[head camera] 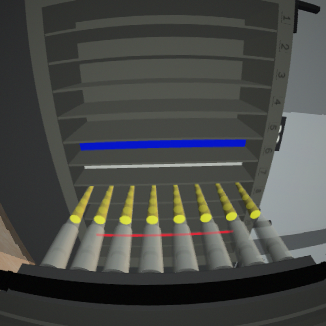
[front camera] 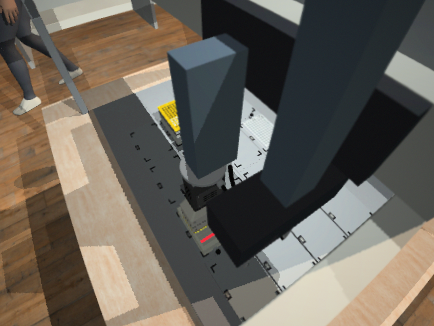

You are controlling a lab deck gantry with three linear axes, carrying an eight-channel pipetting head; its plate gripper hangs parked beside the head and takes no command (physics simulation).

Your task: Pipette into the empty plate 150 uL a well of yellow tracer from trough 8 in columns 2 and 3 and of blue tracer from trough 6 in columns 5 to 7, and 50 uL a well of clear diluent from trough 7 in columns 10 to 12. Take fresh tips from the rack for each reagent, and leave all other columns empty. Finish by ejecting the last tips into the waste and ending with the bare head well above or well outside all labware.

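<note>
The pipetting head (front camera: 202, 194) is low over the trough block (front camera: 186, 214) (head camera: 276, 90). Its row of tips (head camera: 151, 247) holds yellow liquid (head camera: 152, 219) in the lower parts, with the tip ends at trough 8; their exact depth is unclear. Yellow tracer (front camera: 201, 229) shows as a broken strip in the front view. Blue tracer (head camera: 162, 145) lies in trough 6 and pale diluent (head camera: 162, 165) in trough 7. The yellow tip rack (front camera: 168, 111) is partly hidden behind a column. The white plate (front camera: 259, 129) is partly hidden too. The parked plate gripper's fingers are hidden. The tip waste does not show.
A red strip (front camera: 207, 238) (head camera: 165, 234) lies in the trough block beyond trough 8. A large black block (front camera: 275, 215) under a thick column (front camera: 325, 100) hides part of the deck. A person's legs (front camera: 22, 75) show beyond the deck at the upper left.
</note>
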